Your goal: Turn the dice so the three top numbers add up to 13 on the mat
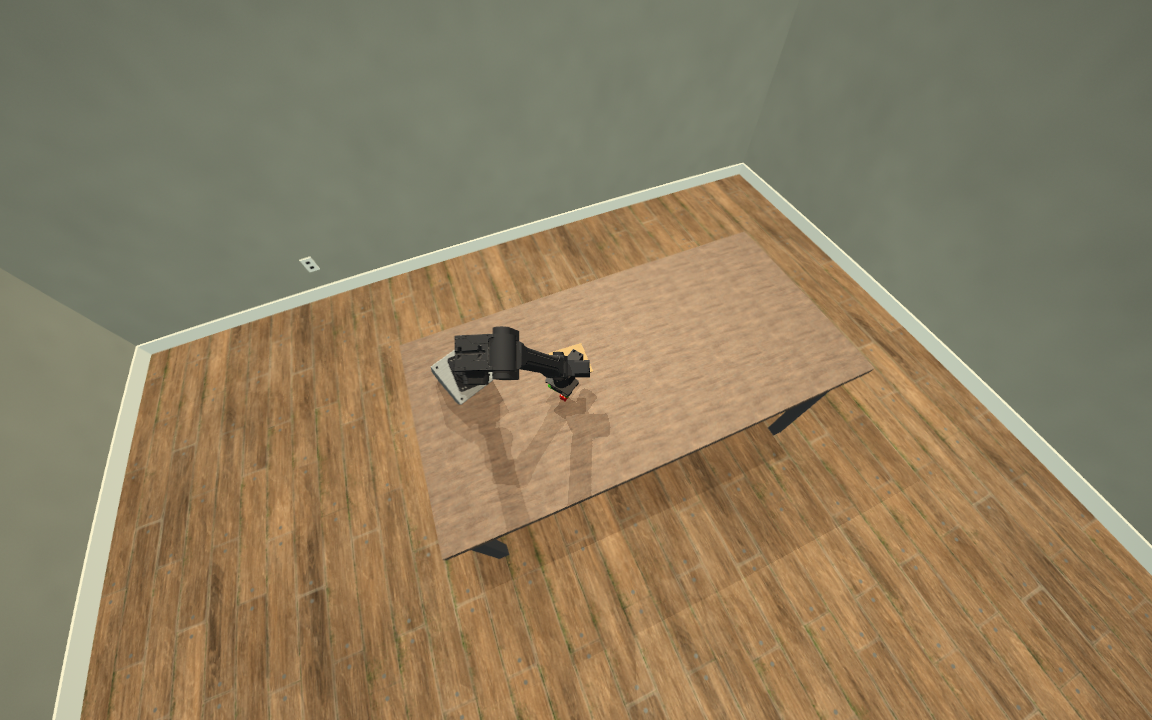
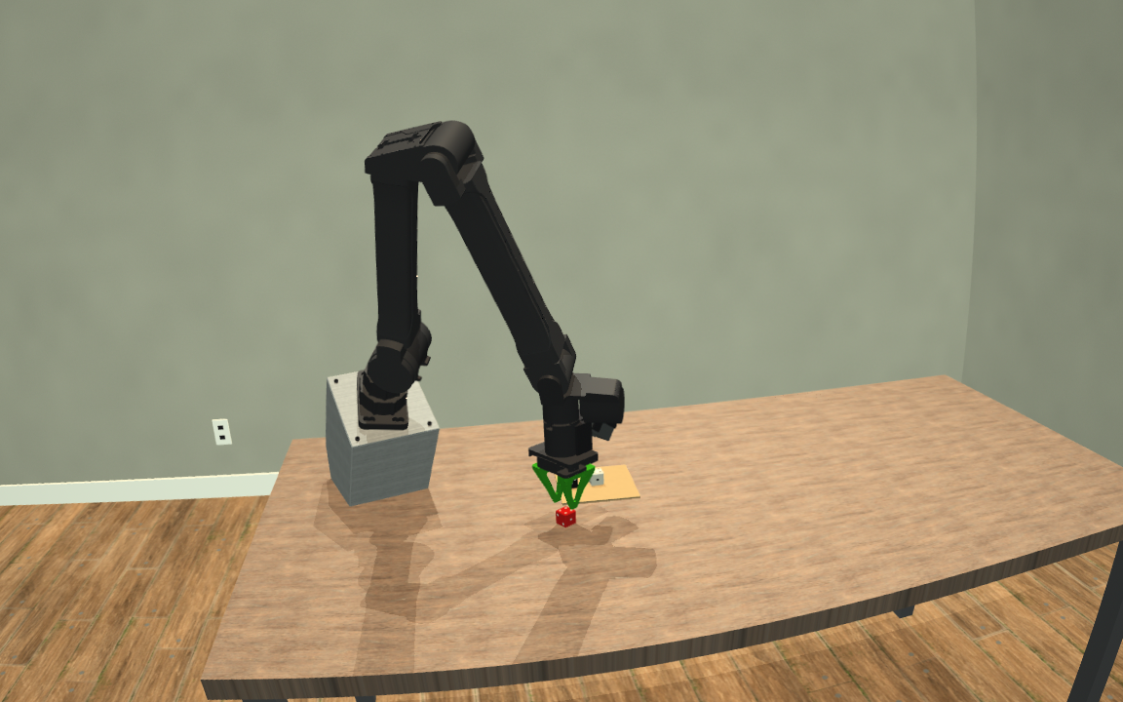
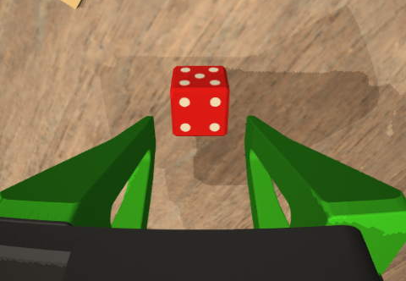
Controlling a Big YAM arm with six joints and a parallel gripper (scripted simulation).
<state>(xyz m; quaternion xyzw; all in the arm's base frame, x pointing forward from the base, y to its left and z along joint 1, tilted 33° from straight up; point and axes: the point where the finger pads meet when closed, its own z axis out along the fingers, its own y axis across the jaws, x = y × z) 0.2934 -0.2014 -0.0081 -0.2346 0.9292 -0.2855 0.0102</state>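
My gripper is now 30 mm above the red die. The rest, counted from my hand: tan mat (120 mm to the left, 100 mm ahead, 40 mm below); black die (130 mm to the left, 50 mm ahead, 30 mm below); white die (120 mm to the left, 100 mm ahead, 30 mm below).
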